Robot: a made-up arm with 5 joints. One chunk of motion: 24 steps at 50 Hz.
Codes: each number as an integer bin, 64 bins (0 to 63) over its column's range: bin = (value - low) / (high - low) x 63, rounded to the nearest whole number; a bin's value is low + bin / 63 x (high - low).
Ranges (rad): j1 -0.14..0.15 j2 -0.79..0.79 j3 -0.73..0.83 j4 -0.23..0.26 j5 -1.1..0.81
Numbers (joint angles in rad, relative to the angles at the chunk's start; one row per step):
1: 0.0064 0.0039 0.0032 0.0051 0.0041
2: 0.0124 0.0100 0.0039 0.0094 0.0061
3: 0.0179 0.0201 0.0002 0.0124 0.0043
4: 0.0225 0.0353 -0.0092 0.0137 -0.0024
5: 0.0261 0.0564 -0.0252 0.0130 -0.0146
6: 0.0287 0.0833 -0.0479 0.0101 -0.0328
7: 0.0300 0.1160 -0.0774 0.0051 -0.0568
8: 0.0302 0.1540 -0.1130 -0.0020 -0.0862
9: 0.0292 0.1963 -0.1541 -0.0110 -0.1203
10: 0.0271 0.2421 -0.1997 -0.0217 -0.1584
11: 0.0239 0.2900 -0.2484 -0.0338 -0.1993
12: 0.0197 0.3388 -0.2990 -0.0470 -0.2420
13: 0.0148 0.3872 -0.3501 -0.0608 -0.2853
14: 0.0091 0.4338 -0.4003 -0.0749 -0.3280
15: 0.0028 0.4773 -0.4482 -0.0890 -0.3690
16: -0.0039 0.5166 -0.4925 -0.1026 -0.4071
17: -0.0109 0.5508 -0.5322 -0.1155 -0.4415
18: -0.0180 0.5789 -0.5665 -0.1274 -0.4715
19: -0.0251 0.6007 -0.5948 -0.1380 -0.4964
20: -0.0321 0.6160 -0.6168 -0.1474 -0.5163
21: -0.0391 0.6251 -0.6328 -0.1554 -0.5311
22: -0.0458 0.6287 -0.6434 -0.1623 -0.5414
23: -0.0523 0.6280 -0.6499 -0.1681 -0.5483
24: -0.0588 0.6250 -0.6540 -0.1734 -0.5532
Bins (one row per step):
1: 32 32 30 30 36
2: 33 32 30 31 36
3: 34 32 29 31 36
4: 35 33 29 31 36
5: 36 34 28 31 36
6: 37 35 28 31 35
7: 37 36 26 30 34
8: 37 38 25 29 33
9: 37 39 23 28 32
10: 36 41 21 27 31
11: 36 43 19 25 30
12: 35 45 17 24 28
13: 34 47 15 22 27
14: 32 49 13 20 25
15: 31 51 11 18 24
16: 30 52 10 16 23
17: 28 53 8 15 22
18: 27 55 7 13 21
19: 25 55 5 12 20
20: 23 56 5 11 19
21: 22 56 4 10 19
22: 20 57 3 9 18
23: 19 57 3 8 18
24: 18 56 3 7 18

